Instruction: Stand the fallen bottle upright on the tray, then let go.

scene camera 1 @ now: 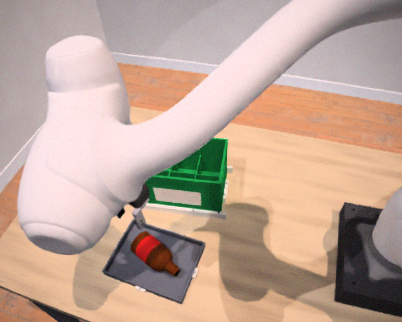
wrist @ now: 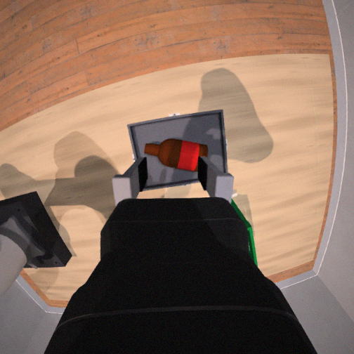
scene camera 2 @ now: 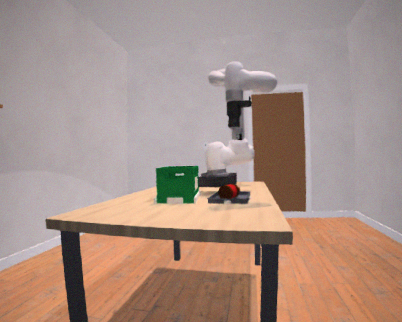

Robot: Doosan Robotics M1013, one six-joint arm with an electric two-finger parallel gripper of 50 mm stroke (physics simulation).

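Seen in the pictures: gripper, fingertip midpoint: (scene camera 1: pixel 131 219) (scene camera 2: pixel 238 140); arm's base at its link origin: (scene camera 1: pixel 393 252) (scene camera 2: pixel 217 175).
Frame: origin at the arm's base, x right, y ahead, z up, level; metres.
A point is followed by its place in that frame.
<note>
A brown bottle with a red label (scene camera 1: pixel 151 252) @[x -0.037, y 0.681, z 0.001 m] (scene camera 2: pixel 229 191) @[x -0.011, y 0.748, z -0.026 m] (wrist: pixel 179 154) lies on its side in the grey tray (scene camera 1: pixel 187 292) @[x -0.117, y 0.577, z -0.073 m] (scene camera 2: pixel 243 200) @[x -0.067, y 0.823, z -0.060 m] (wrist: pixel 175 118). In scene camera 1 its neck points to the lower right; in the wrist view its neck points left. My gripper (wrist: pixel 172 167) is open and empty, with its two fingers wide apart. It hangs well above the table, as scene camera 2 shows. In scene camera 1 the arm hides most of the gripper, and one finger shows above the tray's back edge.
A green crate with compartments (scene camera 1: pixel 212 192) @[x 0.145, y 0.520, z 0.052 m] (scene camera 2: pixel 178 185) @[x 0.239, y 0.763, z 0.012 m] (wrist: pixel 252 240) stands beside the tray, behind it in scene camera 1. The robot's dark base plate (scene camera 1: pixel 345 250) @[x 0.003, y 0.136, z -0.001 m] (scene camera 2: pixel 217 180) @[x 0.007, y 0.139, z -0.026 m] (wrist: pixel 52 235) is on the table (scene camera 1: pixel 280 190) @[x 0.262, y 0.293, z -0.077 m] (scene camera 2: pixel 175 220) @[x 0.220, y 1.086, z -0.077 m], on the tray's neck-ward side.
</note>
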